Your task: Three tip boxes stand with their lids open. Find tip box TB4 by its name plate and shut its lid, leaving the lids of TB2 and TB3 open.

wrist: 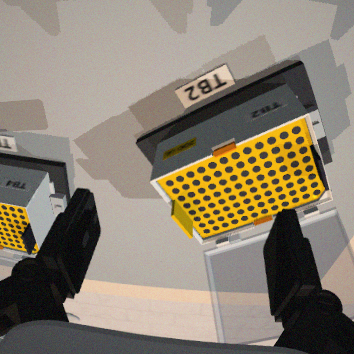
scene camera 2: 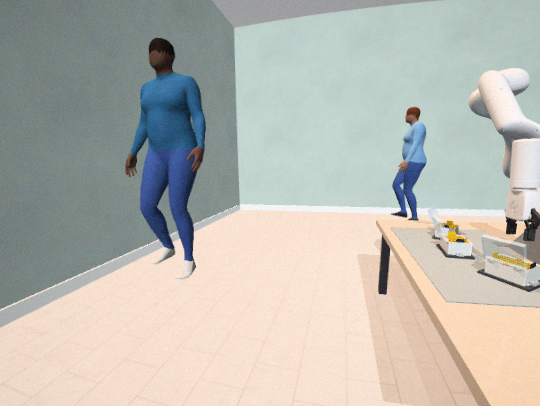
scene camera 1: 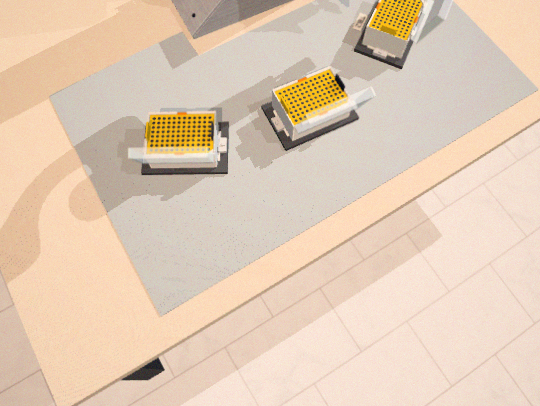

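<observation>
TB4 (scene camera 1: 310, 97) (scene camera 2: 457, 248) (wrist: 15, 215) is the middle box; its front label reads TB4 at the wrist view's left edge. Its clear lid (scene camera 1: 364, 97) stands open toward the table's front edge. TB2 (scene camera 1: 397, 20) (scene camera 2: 509, 274) (wrist: 245, 175) is the right box in scene camera 1, its lid (wrist: 240, 285) open and its name plate (wrist: 205, 85) readable. The left box (scene camera 1: 181, 135) (scene camera 2: 446, 230), lid open, has its plate hidden; by elimination it is TB3. My gripper (scene camera 2: 521, 231) (wrist: 182, 219) is open and empty, above and behind the boxes; its right finger overlaps TB2's lid side in the wrist view.
The boxes stand on black bases on a grey mat (scene camera 1: 225, 215) (scene camera 2: 435, 270) on a wooden table (scene camera 1: 80, 340) (scene camera 2: 480, 345). A grey block (scene camera 1: 220, 15) is at the back in scene camera 1. Two people (scene camera 2: 172, 115) (scene camera 2: 414, 145) are on the floor beyond the table.
</observation>
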